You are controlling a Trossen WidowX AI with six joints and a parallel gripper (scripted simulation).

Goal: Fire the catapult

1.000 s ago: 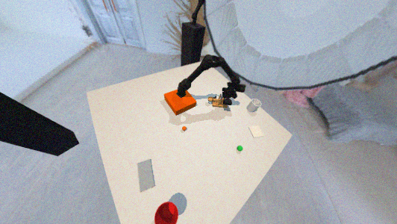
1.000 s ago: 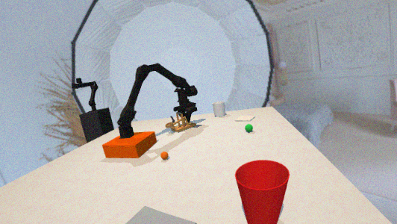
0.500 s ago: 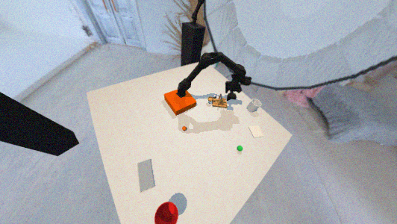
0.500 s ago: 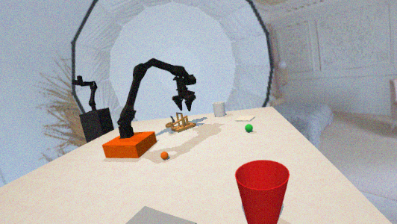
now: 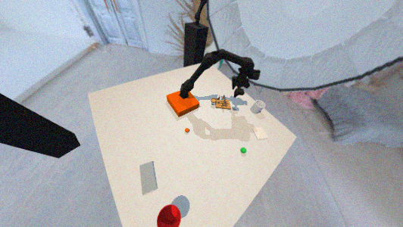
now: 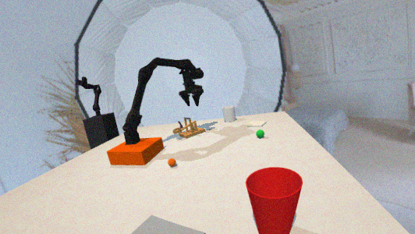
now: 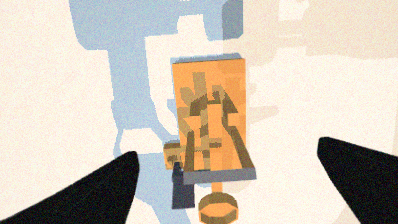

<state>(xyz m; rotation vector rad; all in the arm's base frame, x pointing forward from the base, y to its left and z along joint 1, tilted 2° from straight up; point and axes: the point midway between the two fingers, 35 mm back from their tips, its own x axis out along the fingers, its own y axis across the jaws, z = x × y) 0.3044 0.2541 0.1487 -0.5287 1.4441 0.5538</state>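
Right now the orange ball is 45 cm to the right of my gripper tip, 15 cm below it and 7 cm behind it. From my gripper tip the other things lie so: white mug: 22 cm ahead, 17 cm to the left, 14 cm below; catapult: 11 cm below, 7 cm behind, 4 cm to the right; white flat pad: 36 cm ahead, 16 cm below, 3 cm to the right.
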